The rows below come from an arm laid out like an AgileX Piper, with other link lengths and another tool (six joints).
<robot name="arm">
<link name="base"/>
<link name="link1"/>
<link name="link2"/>
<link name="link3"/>
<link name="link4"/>
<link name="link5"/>
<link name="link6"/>
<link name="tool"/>
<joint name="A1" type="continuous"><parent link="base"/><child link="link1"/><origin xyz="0 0 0.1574" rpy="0 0 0"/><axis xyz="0 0 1"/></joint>
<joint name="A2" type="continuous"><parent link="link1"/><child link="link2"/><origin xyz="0 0 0" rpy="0 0 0"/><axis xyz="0 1 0"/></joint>
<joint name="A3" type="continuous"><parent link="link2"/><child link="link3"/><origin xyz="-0.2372 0 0.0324" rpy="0 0 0"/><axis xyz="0 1 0"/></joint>
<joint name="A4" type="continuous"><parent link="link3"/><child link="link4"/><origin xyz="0.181 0 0.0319" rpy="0 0 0"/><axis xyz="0.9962 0 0.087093"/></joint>
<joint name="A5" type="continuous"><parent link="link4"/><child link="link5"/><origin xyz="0 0 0" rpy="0 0 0"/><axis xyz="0 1 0"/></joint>
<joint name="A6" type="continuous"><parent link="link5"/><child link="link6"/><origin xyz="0.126 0 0.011" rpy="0 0 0"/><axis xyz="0.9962 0 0.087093"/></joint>
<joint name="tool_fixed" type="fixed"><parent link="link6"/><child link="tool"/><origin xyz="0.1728 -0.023 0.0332" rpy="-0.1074 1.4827 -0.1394"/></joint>
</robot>
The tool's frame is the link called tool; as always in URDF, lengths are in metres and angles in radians. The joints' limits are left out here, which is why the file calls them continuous.
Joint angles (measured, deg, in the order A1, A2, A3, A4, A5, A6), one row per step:
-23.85 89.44 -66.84 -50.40 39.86 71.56
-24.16 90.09 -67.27 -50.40 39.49 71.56
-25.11 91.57 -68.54 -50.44 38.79 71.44
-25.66 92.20 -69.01 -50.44 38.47 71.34
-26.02 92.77 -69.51 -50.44 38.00 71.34
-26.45 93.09 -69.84 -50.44 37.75 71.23
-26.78 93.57 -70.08 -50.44 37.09 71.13
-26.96 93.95 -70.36 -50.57 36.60 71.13
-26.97 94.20 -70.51 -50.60 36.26 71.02
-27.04 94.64 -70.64 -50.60 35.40 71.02
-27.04 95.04 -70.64 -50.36 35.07 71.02
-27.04 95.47 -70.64 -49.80 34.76 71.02
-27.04 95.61 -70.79 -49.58 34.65 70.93
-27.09 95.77 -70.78 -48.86 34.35 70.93
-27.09 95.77 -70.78 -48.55 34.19 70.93
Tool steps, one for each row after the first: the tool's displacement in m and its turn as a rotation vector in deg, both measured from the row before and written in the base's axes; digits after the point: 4 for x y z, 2 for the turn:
0.0019 -0.0019 -0.0013 0.07 -0.05 -0.04
0.0031 -0.0064 -0.0012 -0.02 -0.18 -0.35
0.0003 -0.0033 -0.0010 0.02 0.00 -0.25
0.0022 -0.0023 -0.0003 0.00 -0.26 -0.02
0.0000 -0.0025 0.0002 -0.06 -0.10 -0.18
0.0024 -0.0015 -0.0010 0.03 -0.16 0.21
0.0025 -0.0012 0.0001 -0.10 -0.19 0.22
0.0023 -0.0001 -0.0003 -0.04 -0.05 0.32
0.0044 0.0002 -0.0012 0.08 -0.31 0.56
0.0017 0.0008 -0.0031 0.36 0.03 0.16
0.0016 0.0014 -0.0042 0.65 -0.07 0.04
0.0011 0.0003 -0.0004 0.14 -0.12 0.06
0.0012 0.0015 -0.0026 0.66 -0.37 -0.08
0.0008 0.0008 -0.0005 0.25 -0.25 0.01

